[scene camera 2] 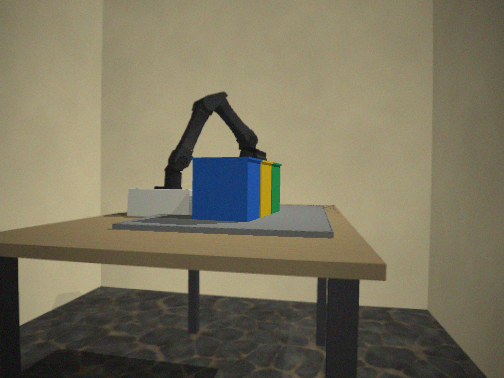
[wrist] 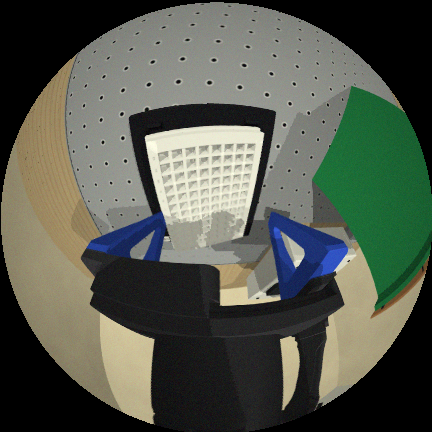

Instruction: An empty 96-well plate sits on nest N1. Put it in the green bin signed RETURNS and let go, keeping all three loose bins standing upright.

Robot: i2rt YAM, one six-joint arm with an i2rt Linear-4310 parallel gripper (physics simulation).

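Frame: origin at the arm's base, x back, y left, z down, level; metres.
Seen in the pictures: gripper, fingertip midpoint: (wrist: 216, 217); arm's base, link origin: (scene camera 2: 172, 191).
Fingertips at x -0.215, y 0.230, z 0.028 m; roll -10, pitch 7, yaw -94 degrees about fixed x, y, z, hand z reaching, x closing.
Observation:
Pixels of each thing's top centre, then the offset from my fingertips to it. Level surfaces: height alone.
- white 96-well plate, top centre: (wrist: 209, 210) dx -0.009, dy +0.007, dz -0.001 m
- black nest, top centre: (wrist: 203, 191) dx -0.009, dy +0.010, dz +0.026 m
- green bin, top centre: (scene camera 2: 254, 163) dx -0.092, dy -0.204, dz -0.138 m
- yellow bin, top centre: (scene camera 2: 242, 161) dx -0.064, dy -0.334, dz -0.138 m
- blue bin, top centre: (scene camera 2: 227, 158) dx -0.036, dy -0.464, dz -0.138 m
- grey perforated board, surface height: dz +0.042 m
- wooden table, surface height: dz +0.056 m
The white 96-well plate (wrist: 209, 175) lies in the black nest (wrist: 200, 111) in the wrist view, its wells facing up. My gripper (wrist: 216, 217) is open, its two blue fingers apart above the near end of the plate and not touching it as far as shows. The green bin (scene camera 2: 276, 189) (wrist: 380, 185) stands upright, to the right of the nest in the wrist view. The yellow bin (scene camera 2: 266, 190) and the blue bin (scene camera 2: 220, 189) also stand upright in the scene view, in a row with it. The fingers, the plate and the nest are hidden behind the bins there.
The bins stand on a grey perforated board (scene camera 2: 300, 225) (wrist: 230, 65) on the wooden table (scene camera 2: 200, 255) (wrist: 47, 115). A white box (scene camera 2: 155, 202) stands near the arm's base. The green bin's wall rises close to the right of the gripper.

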